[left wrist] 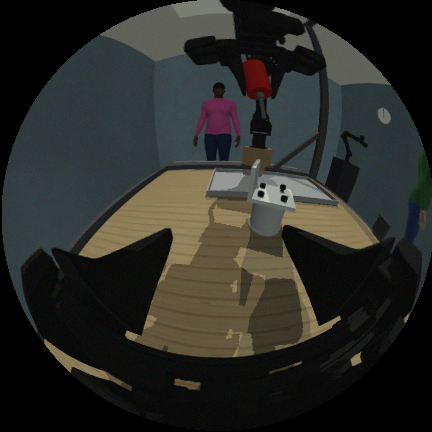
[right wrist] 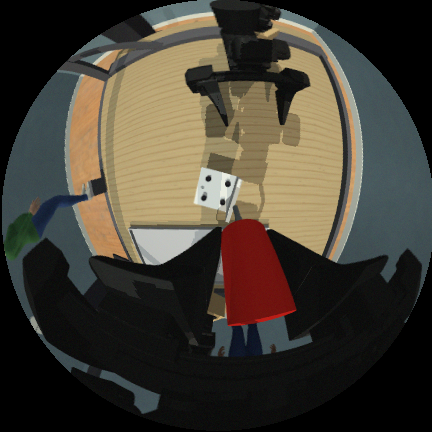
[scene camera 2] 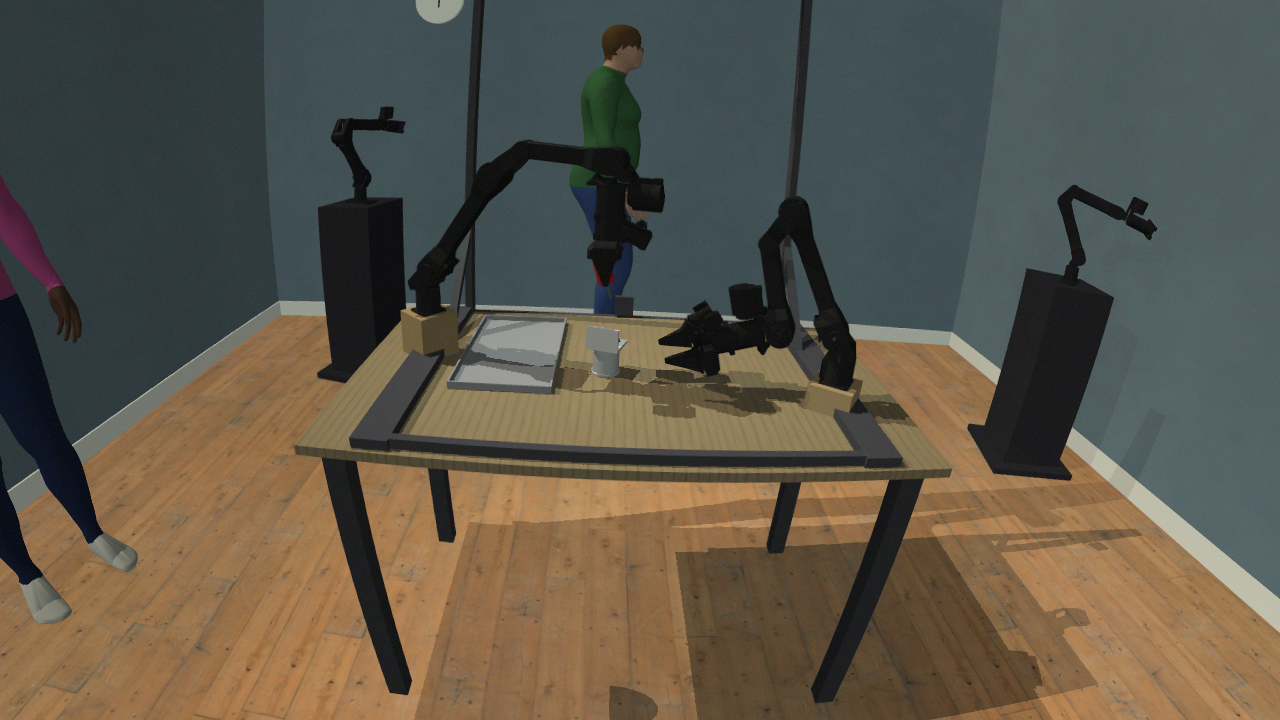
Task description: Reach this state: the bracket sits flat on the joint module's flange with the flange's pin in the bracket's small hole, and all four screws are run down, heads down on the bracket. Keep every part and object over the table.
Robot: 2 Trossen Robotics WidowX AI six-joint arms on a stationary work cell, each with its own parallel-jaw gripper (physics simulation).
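Pixels of known places: left gripper, between the fingertips: [left wrist: 227, 232] [right wrist: 255, 124] [scene camera 2: 661, 351]; right gripper, between the fingertips: [left wrist: 258, 95] [right wrist: 243, 233] [scene camera 2: 606, 283]; left arm's base, origin of its link: [scene camera 2: 836, 382]; right arm's base, origin of its link: [left wrist: 258, 147] [scene camera 2: 428, 310].
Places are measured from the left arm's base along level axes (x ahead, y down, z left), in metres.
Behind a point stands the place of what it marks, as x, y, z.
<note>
The white bracket [scene camera 2: 602, 338] @(0.457, -0.033, 0.195) [left wrist: 272, 198] @(0.446, -0.011, 0.155) [right wrist: 214, 189] @(0.468, -0.010, 0.160) lies flat on the joint module [scene camera 2: 605, 363] @(0.453, 0.025, 0.186) [left wrist: 266, 220] @(0.441, 0.026, 0.153), its upright plate standing at one edge. A small grey dot shows beside the screws in the right wrist view. Four dark screw heads are in the bracket; one screw [left wrist: 283, 188] @(0.486, -0.017, 0.148) [right wrist: 204, 197] @(0.489, -0.018, 0.152) stands higher than the others. My right gripper [scene camera 2: 605, 281] @(0.454, -0.152, 0.195) [left wrist: 258, 95] @(0.454, -0.152, 0.195) [right wrist: 243, 233] @(0.454, -0.152, 0.195) is shut on the red-handled screwdriver [left wrist: 257, 79] @(0.442, -0.172, 0.191) [right wrist: 255, 280] @(0.451, -0.200, 0.193), tip down, above the bracket. My left gripper [scene camera 2: 663, 350] @(0.336, -0.026, 0.158) [left wrist: 227, 232] @(0.336, -0.026, 0.158) [right wrist: 255, 124] @(0.336, -0.026, 0.158) is open and empty, right of the module in the scene view.
A shallow grey tray [scene camera 2: 501, 386] @(0.570, 0.045, 0.384) [left wrist: 230, 194] @(0.521, 0.050, 0.274) [right wrist: 175, 228] @(0.625, 0.043, 0.124) lies left of the module in the scene view. A dark frame bar [scene camera 2: 626, 453] @(0.226, 0.035, 0.447) runs along the table's front edge. Two people stand beyond the table.
</note>
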